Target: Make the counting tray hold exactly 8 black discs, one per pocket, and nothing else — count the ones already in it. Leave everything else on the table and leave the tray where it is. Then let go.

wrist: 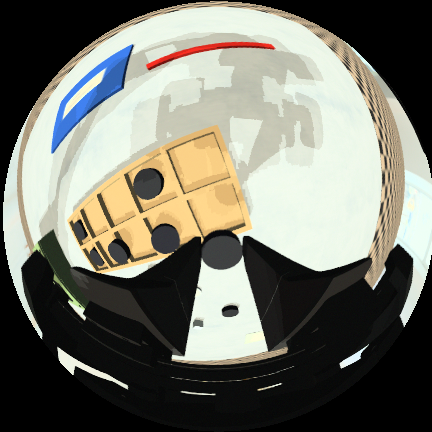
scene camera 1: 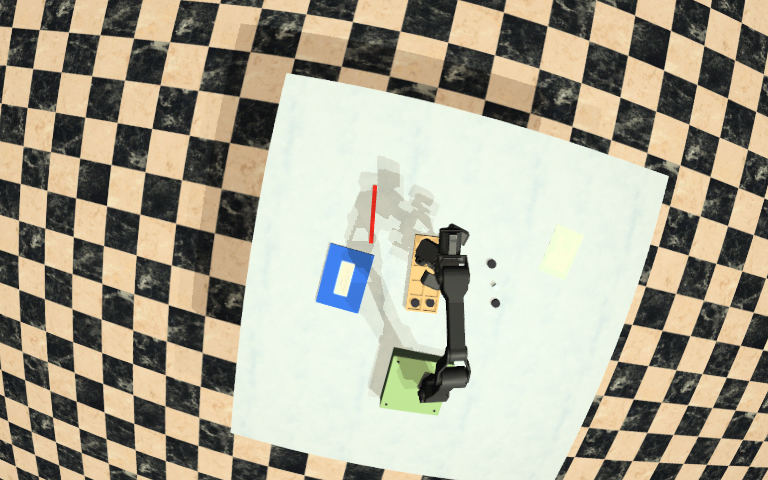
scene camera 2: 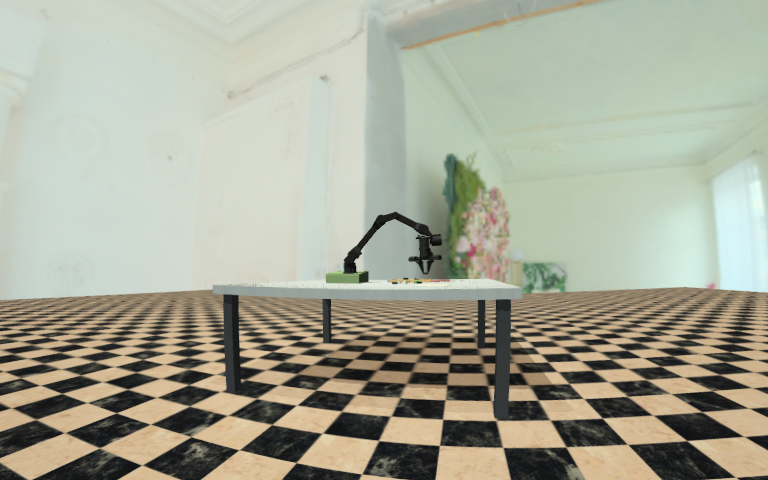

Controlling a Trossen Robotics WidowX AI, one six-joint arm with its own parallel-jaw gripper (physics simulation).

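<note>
The orange counting tray (scene camera 1: 416, 272) (wrist: 202, 165) has two rows of pockets. Several black discs sit in it, one of them (wrist: 148, 183) in the row farther from my fingers. The two pockets at the end away from the green block are empty in the wrist view. My gripper (scene camera 1: 428, 266) (scene camera 2: 425, 272) (wrist: 221, 241) is shut on a black disc (wrist: 222, 252), held above the table and seen by the tray's long side at that empty end. Two loose black discs (scene camera 1: 491, 263) (scene camera 1: 495, 302) lie right of the arm. The arm hides part of the tray.
A blue frame (scene camera 1: 363, 283) (wrist: 117, 75) and a red bar (scene camera 1: 372, 215) (wrist: 215, 48) lie left of the tray. A small grey piece (scene camera 1: 493, 283) and a pale yellow rectangle (scene camera 1: 562, 251) lie right. The arm stands on a green block (scene camera 1: 396, 390) (scene camera 2: 346, 277).
</note>
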